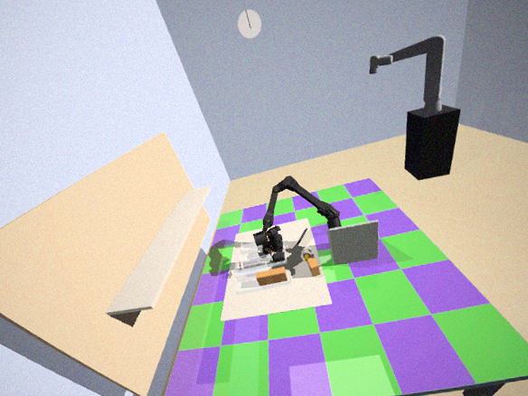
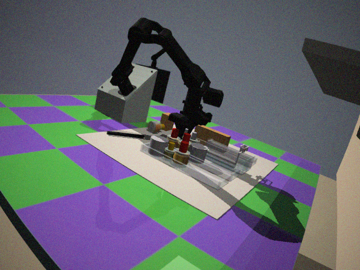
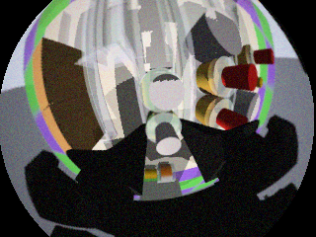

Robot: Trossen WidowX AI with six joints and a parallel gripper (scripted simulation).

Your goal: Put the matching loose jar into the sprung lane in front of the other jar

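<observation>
Right now the white mat is 60 mm ahead of my gripper tip, 30 mm below it and 10 mm to the right of it. Round my gripper tip: small block (180 mm behind, 100 mm to the left, 10 mm above); black pen (170 mm to the right, 130 mm behind, 20 mm below).
</observation>
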